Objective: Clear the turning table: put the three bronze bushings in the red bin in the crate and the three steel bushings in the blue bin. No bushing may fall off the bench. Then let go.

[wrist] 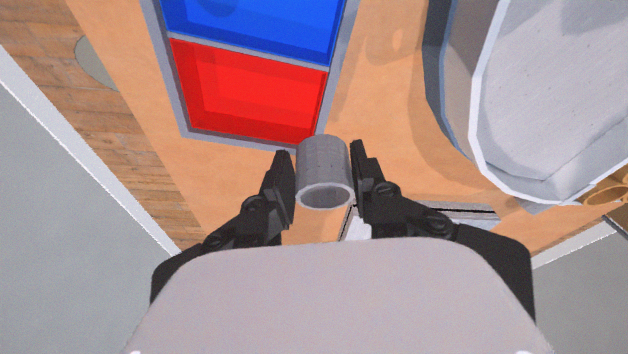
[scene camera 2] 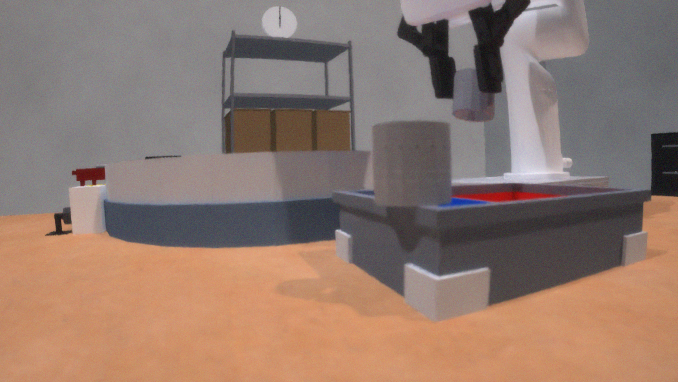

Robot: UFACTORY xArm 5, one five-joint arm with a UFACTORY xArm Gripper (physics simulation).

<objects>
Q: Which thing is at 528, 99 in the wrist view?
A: A turning table.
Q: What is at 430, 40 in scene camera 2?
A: The gripper.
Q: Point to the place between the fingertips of the gripper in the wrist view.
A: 321, 163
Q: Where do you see a crate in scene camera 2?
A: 496, 242
</objects>
